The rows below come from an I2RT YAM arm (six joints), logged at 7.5 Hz.
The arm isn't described. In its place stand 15 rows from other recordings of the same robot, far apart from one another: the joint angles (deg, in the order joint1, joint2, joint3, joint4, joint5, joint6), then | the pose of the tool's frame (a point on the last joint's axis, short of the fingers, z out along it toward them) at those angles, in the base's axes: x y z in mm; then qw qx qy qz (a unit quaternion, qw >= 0).
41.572 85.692 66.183 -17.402 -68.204 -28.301 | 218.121 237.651 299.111 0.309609 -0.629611 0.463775 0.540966
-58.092 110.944 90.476 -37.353 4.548 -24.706 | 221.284 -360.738 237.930 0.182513 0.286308 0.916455 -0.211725
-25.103 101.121 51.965 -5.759 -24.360 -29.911 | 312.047 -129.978 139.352 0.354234 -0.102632 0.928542 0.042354
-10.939 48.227 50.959 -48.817 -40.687 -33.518 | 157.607 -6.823 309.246 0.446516 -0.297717 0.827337 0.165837
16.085 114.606 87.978 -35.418 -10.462 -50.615 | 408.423 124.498 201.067 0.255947 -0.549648 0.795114 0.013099
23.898 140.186 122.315 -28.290 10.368 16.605 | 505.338 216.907 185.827 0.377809 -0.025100 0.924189 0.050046
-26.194 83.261 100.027 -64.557 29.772 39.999 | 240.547 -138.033 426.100 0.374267 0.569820 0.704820 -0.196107
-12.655 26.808 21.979 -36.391 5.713 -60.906 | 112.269 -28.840 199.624 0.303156 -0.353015 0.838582 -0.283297
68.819 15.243 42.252 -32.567 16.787 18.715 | 32.672 55.861 337.160 0.554863 -0.221361 0.705239 0.381791
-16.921 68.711 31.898 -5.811 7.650 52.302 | 225.033 -73.414 186.713 0.400468 0.541051 0.736778 0.063612
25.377 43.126 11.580 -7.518 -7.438 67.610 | 135.691 69.465 148.048 0.252936 0.298553 0.850476 0.351541
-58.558 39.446 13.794 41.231 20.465 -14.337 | 76.164 -148.432 258.090 0.566629 0.355076 0.498109 -0.552032
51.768 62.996 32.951 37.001 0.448 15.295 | 155.575 197.024 291.263 0.625531 -0.204669 0.630523 0.411416
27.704 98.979 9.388 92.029 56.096 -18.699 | 205.614 74.596 133.694 0.660769 0.071459 0.695003 -0.274315
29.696 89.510 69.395 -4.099 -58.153 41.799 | 291.703 201.171 311.520 0.146810 -0.185084 0.757596 0.608473
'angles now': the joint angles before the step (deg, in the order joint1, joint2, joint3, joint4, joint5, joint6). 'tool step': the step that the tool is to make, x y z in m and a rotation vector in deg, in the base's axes. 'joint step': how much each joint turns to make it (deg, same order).
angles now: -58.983 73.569 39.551 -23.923 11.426 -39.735
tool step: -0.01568 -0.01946 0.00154 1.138 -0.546 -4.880
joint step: -5.561 2.651 2.461 -0.545 -1.225 -0.045
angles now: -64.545 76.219 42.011 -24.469 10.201 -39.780
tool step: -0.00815 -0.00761 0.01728 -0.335 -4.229 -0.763
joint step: -3.003 -1.154 2.885 -2.030 -4.348 0.104
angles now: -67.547 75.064 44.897 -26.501 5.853 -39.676
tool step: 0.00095 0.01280 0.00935 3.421 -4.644 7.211
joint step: 0.109 -3.011 0.451 -4.767 -8.550 -2.953
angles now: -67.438 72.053 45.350 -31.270 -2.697 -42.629
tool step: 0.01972 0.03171 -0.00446 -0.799 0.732 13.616
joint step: 7.442 -4.629 -3.968 -0.664 -2.422 -5.783
